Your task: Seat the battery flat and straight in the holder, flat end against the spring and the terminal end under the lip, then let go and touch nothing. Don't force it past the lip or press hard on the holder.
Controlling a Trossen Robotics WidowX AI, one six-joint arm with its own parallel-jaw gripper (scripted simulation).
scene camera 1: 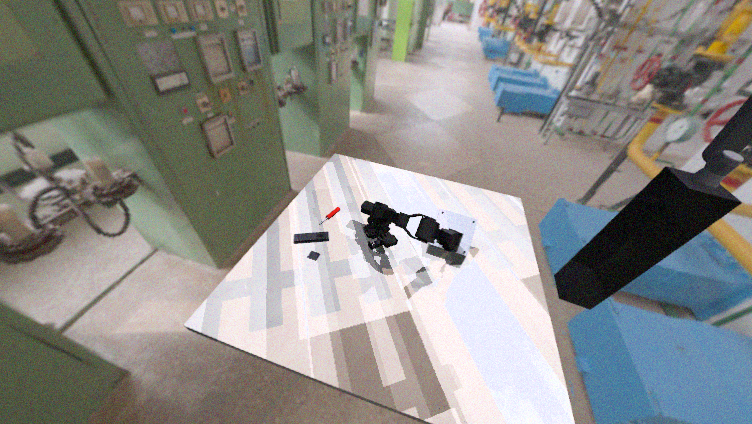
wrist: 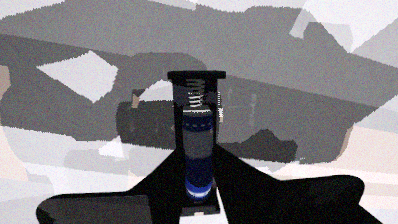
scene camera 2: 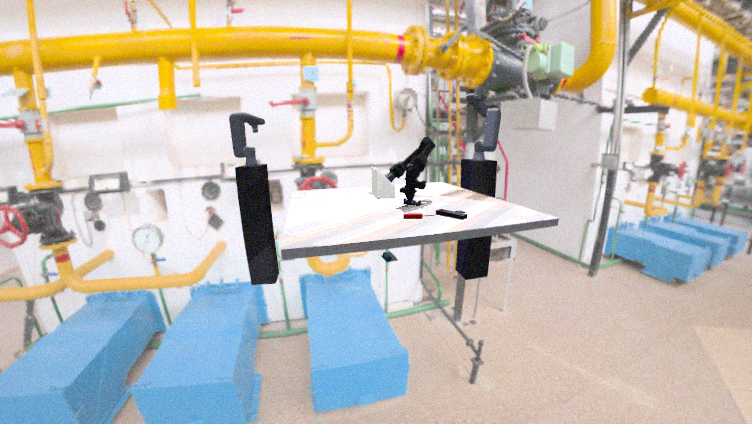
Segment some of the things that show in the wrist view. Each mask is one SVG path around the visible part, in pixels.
The gripper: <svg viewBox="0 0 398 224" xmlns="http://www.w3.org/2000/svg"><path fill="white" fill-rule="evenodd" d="M183 145L179 145L148 176L127 191L57 194L43 200L43 202L38 204L35 211L39 224L180 224L179 219L186 175L185 149ZM213 143L212 172L228 224L383 224L359 204L365 191L365 183L357 176L340 174L314 178L277 180L249 165L247 162L242 161L216 143Z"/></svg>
A battery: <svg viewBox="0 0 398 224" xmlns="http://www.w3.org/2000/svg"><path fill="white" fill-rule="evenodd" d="M211 110L210 114L183 115L182 130L186 165L186 195L194 202L206 201L211 195L214 128L213 111Z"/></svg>
